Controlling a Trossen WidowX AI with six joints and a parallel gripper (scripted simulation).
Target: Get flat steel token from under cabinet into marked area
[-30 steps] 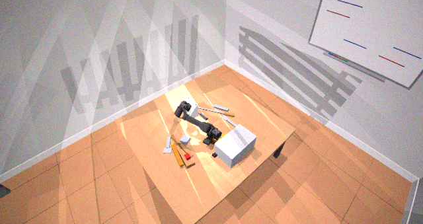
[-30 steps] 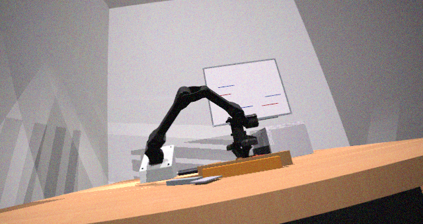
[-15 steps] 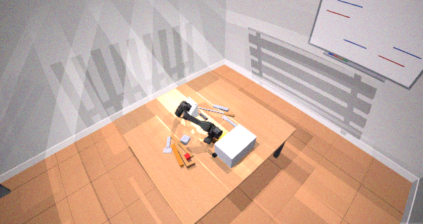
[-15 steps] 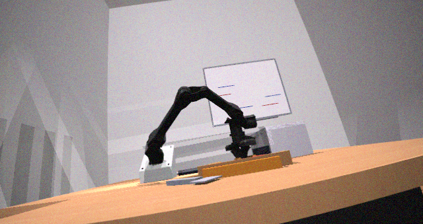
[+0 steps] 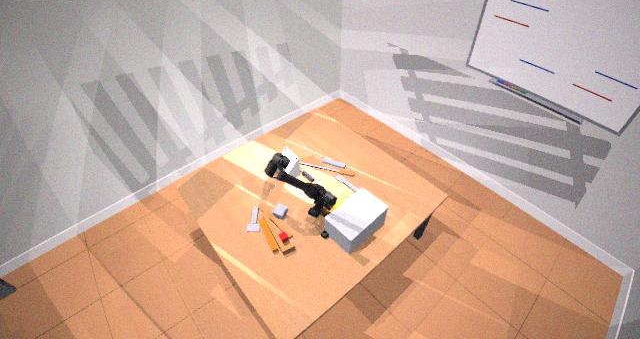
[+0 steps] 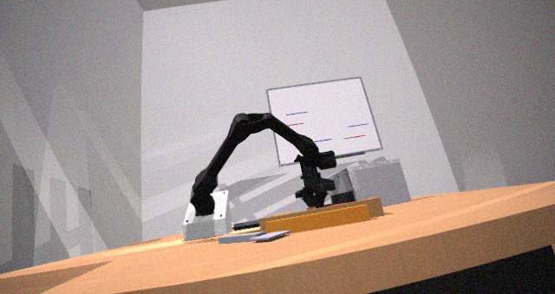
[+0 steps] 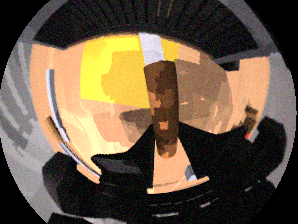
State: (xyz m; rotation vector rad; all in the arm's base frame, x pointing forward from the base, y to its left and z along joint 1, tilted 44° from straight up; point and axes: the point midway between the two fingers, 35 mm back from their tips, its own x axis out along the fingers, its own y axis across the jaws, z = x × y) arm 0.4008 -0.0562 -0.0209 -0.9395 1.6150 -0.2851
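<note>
My gripper tip is now 180 mm to the left of the grey block, 140 mm past it and 10 mm below it. Also, from my gripper tip: orange bar (330 mm to the right, 50 mm behind, 10 mm above); thin wooden stick (240 mm to the right, 120 mm behind); red block (270 mm to the right, 20 mm ahead, 10 mm above).
</note>
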